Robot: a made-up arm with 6 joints. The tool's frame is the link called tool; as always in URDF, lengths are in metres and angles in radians.
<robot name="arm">
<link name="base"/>
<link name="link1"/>
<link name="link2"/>
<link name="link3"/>
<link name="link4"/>
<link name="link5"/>
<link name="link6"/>
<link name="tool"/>
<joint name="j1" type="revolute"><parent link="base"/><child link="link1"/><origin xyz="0.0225 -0.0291 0.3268" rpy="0 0 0"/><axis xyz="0 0 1"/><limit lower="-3.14" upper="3.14" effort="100" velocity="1.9"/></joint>
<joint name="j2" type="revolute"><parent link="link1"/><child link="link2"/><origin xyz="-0.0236 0.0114 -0.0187" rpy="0 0 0"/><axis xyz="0 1 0"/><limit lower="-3.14" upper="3.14" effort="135" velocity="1.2"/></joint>
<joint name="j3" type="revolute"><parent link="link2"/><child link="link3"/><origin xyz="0.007 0.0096 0.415" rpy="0 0 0"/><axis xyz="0 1 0"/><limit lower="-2.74" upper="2.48" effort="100" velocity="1.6"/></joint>
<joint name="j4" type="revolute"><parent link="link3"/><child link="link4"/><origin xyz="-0.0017 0.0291 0.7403" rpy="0 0 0"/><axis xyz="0 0 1"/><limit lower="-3.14" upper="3.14" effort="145" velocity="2.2"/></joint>
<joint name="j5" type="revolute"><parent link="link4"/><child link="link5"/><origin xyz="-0.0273 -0.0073 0.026" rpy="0 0 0"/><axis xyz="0 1 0"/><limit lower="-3.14" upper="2.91" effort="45" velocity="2.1"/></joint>
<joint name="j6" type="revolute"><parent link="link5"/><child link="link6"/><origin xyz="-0.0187 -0.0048 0.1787" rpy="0 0 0"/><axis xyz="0 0 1"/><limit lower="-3.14" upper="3.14" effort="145" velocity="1.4"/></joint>
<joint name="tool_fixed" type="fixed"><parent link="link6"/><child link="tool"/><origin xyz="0.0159 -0.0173 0.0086" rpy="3.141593 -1.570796 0"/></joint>
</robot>
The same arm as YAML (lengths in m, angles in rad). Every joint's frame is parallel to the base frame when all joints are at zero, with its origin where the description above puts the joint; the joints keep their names.
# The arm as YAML. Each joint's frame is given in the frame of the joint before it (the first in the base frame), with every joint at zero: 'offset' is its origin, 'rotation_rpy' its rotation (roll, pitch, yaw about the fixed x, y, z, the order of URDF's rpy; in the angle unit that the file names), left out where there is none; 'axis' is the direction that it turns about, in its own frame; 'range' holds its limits. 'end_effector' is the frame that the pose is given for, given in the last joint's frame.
length_unit: m
angle_unit: rad
chain:
  - id: j1
    offset: [0.0225, -0.0291, 0.3268]
    axis: "+z"
    range: [-3.14, 3.14]
  - id: j2
    offset: [-0.0236, 0.0114, -0.0187]
    axis: "+y"
    range: [-3.14, 3.14]
  - id: j3
    offset: [0.007, 0.0096, 0.415]
    axis: "+y"
    range: [-2.74, 2.48]
  - id: j4
    offset: [-0.0017, 0.0291, 0.7403]
    axis: "+z"
    range: [-3.14, 3.14]
  - id: j5
    offset: [-0.0273, -0.0073, 0.026]
    axis: "+y"
    range: [-3.14, 2.91]
  - id: j6
    offset: [-0.0187, -0.0048, 0.1787]
    axis: "+z"
    range: [-3.14, 3.14]
end_effector:
  offset: [0.0159, -0.0173, 0.0086]
  rotation_rpy: [-3.1416, -1.5708, 0.0]

